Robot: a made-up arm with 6 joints. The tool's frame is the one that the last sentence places.
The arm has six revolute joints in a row. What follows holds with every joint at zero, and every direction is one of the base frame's. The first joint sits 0.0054 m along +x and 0.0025 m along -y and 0.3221 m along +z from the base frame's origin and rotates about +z. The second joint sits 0.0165 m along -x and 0.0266 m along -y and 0.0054 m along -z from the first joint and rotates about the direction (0.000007, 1, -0.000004). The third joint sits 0.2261 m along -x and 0.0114 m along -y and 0.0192 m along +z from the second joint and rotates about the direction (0.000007, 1, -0.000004). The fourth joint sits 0.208 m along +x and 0.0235 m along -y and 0.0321 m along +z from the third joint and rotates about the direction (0.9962, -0.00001, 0.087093). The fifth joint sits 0.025 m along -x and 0.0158 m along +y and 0.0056 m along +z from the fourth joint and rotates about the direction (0.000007, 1, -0.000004). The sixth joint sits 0.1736 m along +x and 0.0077 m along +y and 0.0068 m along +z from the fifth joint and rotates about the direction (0.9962, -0.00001, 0.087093). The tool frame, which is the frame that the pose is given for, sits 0.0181 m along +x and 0.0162 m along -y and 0.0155 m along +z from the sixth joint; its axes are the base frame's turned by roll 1.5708, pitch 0 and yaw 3.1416 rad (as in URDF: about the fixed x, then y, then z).
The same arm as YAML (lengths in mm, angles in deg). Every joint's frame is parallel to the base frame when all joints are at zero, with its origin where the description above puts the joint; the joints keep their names.
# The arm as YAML. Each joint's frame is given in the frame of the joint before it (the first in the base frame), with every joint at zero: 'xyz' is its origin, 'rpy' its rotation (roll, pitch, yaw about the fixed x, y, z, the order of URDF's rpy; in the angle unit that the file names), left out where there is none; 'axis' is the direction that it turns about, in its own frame. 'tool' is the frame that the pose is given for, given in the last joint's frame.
units:
  length: mm
  angle: deg
joints:
  - name: joint 1
    type: revolute
    origin:
      xyz: [5.4, -2.5, 322.1]
    axis: "+z"
  - name: joint 2
    type: revolute
    origin:
      xyz: [-16.5, -26.6, -5.4]
    axis: "+y"
  - name: joint 3
    type: revolute
    origin:
      xyz: [-226.1, -11.4, 19.2]
    axis: "+y"
  - name: joint 4
    type: revolute
    origin:
      xyz: [208.0, -23.5, 32.1]
    axis: [0.9962, 0.0, 0.0871]
  - name: joint 5
    type: revolute
    origin:
      xyz: [-25.0, 15.8, 5.6]
    axis: "+y"
  - name: joint 6
    type: revolute
    origin:
      xyz: [173.6, 7.7, 6.8]
    axis: [0.9962, 0.0, 0.0871]
tool:
  origin:
    xyz: [18.1, -16.2, 15.5]
    rpy: [90.0, 0.0, -180.0]

